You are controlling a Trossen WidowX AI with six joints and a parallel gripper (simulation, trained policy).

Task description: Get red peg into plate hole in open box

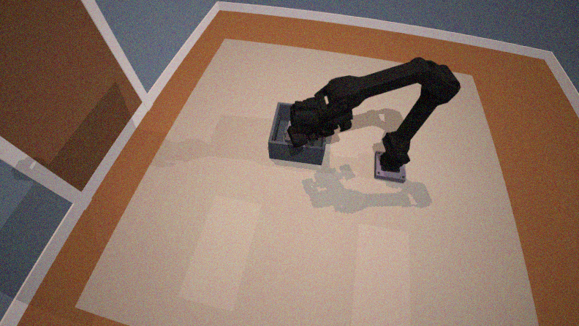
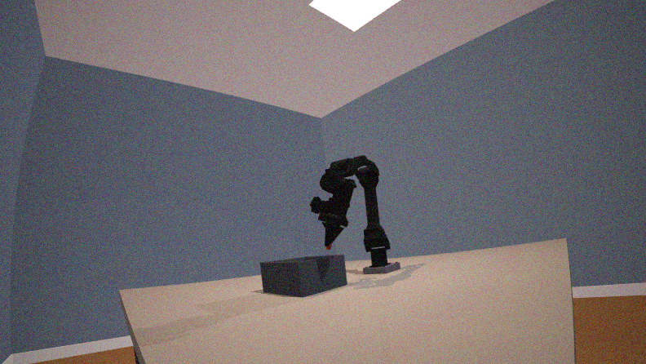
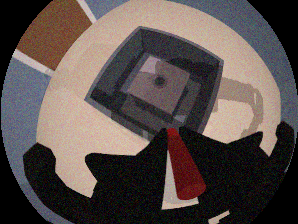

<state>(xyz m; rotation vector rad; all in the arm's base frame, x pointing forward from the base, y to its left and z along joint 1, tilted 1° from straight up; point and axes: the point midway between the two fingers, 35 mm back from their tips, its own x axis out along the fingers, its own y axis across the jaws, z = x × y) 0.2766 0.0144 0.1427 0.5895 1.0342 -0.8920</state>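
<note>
My gripper tip is 8 cm above the pale plate, 7 cm to the left of it and 5 cm short of it. From my gripper tip the other things lie so: red peg (3 cm above, 1 cm to the left, 1 cm behind); dark grey box (10 cm below, 7 cm to the right, 5 cm ahead).
</note>
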